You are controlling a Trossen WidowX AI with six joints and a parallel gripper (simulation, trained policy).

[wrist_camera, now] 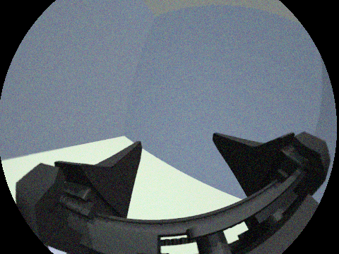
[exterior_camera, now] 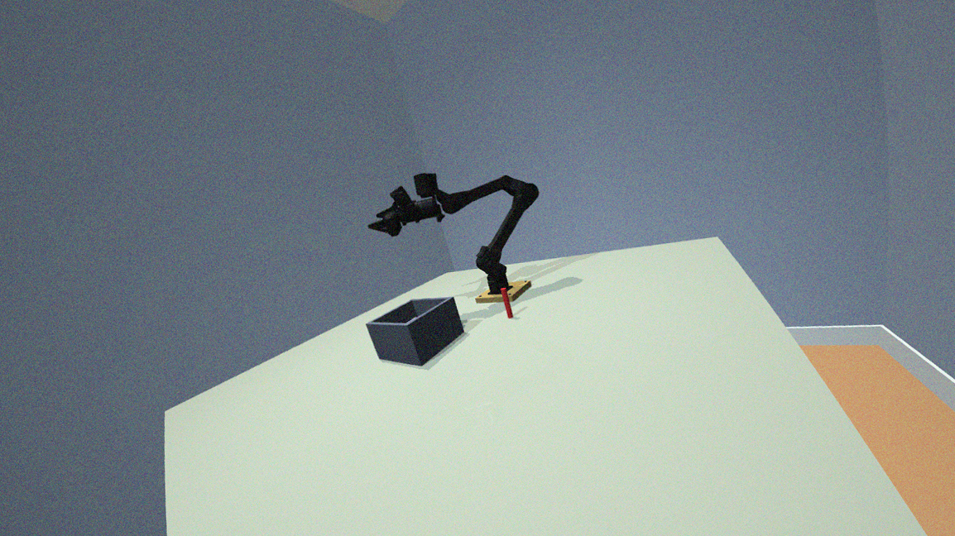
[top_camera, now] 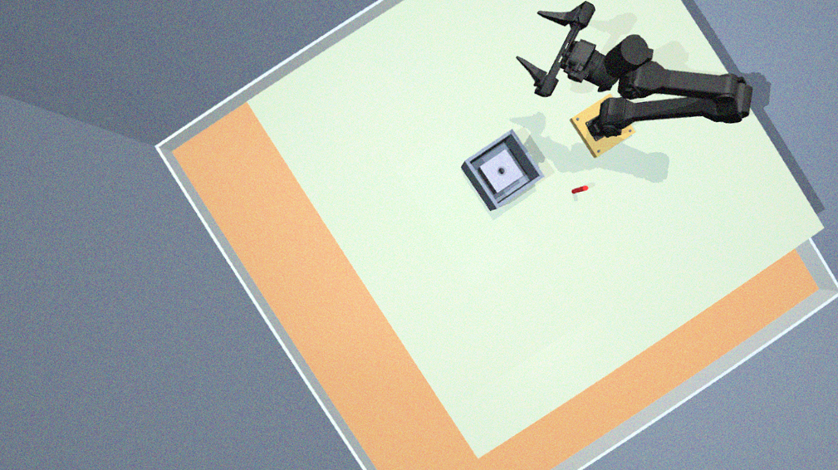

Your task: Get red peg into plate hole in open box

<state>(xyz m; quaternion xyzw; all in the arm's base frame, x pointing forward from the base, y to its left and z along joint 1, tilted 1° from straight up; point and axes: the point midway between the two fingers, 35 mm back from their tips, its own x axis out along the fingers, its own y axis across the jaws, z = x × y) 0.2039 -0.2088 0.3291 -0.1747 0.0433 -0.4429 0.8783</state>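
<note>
Right now my gripper tip is 370 mm to the right of the red peg, 310 mm above it and 70 mm past it. The rest, counted from my gripper tip: light plate 300 mm below, 210 mm to the left, 110 mm ahead; dark box 320 mm below, 210 mm to the left, 110 mm ahead.
</note>
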